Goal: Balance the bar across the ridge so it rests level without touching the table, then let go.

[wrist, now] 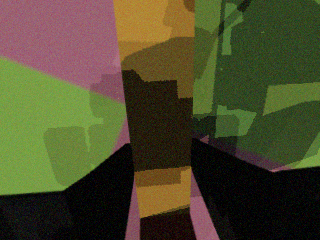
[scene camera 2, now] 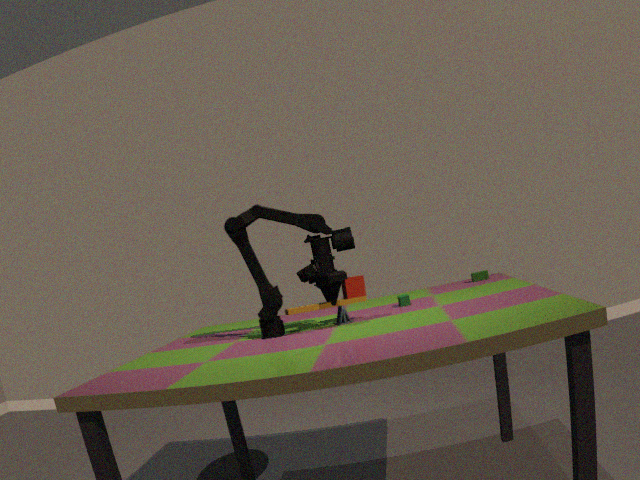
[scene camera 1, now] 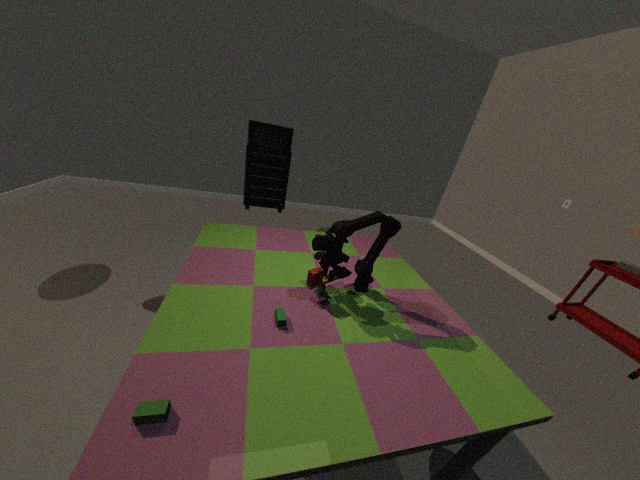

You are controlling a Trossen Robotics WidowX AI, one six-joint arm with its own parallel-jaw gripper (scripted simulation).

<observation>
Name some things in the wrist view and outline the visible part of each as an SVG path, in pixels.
The gripper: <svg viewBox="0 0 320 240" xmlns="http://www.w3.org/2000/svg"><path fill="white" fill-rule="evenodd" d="M130 143L123 145L92 172L67 187L64 191L0 195L0 240L125 240L134 183L134 165ZM192 138L192 172L220 240L320 240L320 166L272 172L255 164L242 161L196 138Z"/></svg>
A bar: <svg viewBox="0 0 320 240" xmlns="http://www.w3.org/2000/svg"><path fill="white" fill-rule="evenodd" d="M113 0L140 216L139 240L196 240L193 229L194 225L190 215L195 0Z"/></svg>
</observation>
